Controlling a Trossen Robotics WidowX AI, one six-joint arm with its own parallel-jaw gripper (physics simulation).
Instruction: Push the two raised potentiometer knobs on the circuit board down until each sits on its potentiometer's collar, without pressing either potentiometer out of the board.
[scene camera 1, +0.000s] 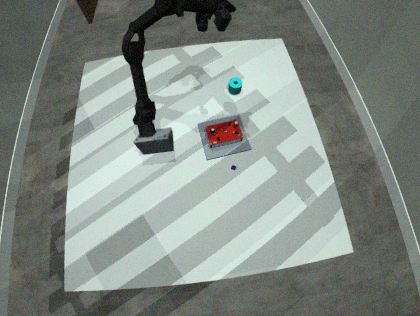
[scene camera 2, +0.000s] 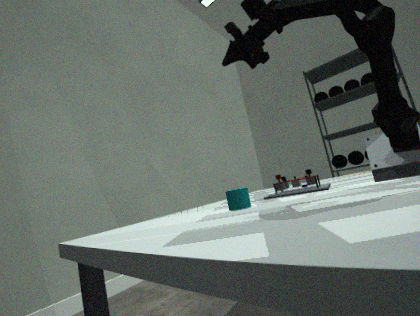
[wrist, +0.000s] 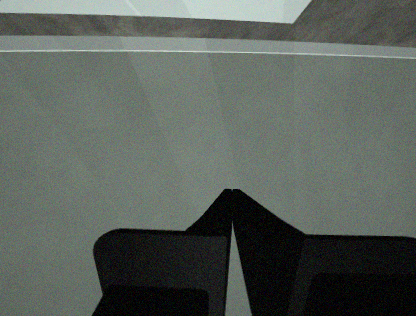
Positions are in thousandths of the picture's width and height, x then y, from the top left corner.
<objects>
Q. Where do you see my gripper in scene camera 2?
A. At 530, 207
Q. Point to my gripper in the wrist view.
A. At 556, 622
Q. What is my gripper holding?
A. Nothing.
</objects>
